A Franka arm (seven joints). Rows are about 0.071 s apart.
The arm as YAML. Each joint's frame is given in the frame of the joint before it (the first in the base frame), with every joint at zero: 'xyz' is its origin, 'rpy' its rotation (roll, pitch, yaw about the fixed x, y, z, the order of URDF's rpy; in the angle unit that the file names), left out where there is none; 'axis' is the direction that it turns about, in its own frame. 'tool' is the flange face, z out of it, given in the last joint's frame.
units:
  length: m
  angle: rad
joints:
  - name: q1
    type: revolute
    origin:
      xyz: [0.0, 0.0, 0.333]
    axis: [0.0, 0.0, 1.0]
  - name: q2
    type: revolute
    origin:
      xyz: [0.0, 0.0, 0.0]
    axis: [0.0, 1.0, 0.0]
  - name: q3
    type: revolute
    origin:
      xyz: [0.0, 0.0, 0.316]
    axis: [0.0, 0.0, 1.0]
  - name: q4
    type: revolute
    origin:
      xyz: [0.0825, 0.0, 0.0]
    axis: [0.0, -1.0, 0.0]
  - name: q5
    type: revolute
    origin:
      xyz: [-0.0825, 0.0, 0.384]
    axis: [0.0, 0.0, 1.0]
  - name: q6
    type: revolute
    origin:
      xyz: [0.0, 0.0, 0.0]
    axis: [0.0, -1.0, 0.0]
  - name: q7
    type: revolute
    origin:
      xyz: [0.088, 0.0, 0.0]
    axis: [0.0, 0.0, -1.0]
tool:
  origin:
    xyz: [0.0, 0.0, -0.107]
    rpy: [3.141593, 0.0, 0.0]
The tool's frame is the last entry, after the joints.
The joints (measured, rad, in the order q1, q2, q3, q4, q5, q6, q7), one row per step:
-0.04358, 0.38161, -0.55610, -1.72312, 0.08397, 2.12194, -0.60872
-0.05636, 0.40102, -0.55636, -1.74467, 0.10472, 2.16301, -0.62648
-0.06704, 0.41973, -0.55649, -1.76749, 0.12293, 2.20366, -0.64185
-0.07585, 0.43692, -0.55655, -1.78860, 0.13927, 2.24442, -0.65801
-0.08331, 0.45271, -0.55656, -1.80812, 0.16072, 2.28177, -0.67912
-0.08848, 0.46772, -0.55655, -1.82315, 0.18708, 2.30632, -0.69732
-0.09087, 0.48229, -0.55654, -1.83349, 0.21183, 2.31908, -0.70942
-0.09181, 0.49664, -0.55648, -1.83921, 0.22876, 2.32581, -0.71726
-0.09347, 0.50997, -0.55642, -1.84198, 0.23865, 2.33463, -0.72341
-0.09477, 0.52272, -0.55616, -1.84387, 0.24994, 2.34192, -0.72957
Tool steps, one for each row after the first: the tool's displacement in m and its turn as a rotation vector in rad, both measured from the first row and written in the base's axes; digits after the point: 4 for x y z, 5 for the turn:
-0.0042, -0.0079, -0.0173, 0.00300, -0.00511, -0.00462
-0.0088, -0.0144, -0.0346, 0.00426, -0.00825, -0.00951
-0.0132, -0.0200, -0.0501, 0.00238, -0.01293, -0.01117
-0.0175, -0.0246, -0.0643, 0.00383, -0.01946, -0.01024
-0.0213, -0.0274, -0.0772, 0.01273, -0.02348, -0.01397
-0.0241, -0.0284, -0.0888, 0.02504, -0.02261, -0.02080
-0.0257, -0.0287, -0.0987, 0.03413, -0.01729, -0.02540
-0.0269, -0.0297, -0.1066, 0.03617, -0.01316, -0.02722
-0.0277, -0.0304, -0.1140, 0.03945, -0.00994, -0.02937

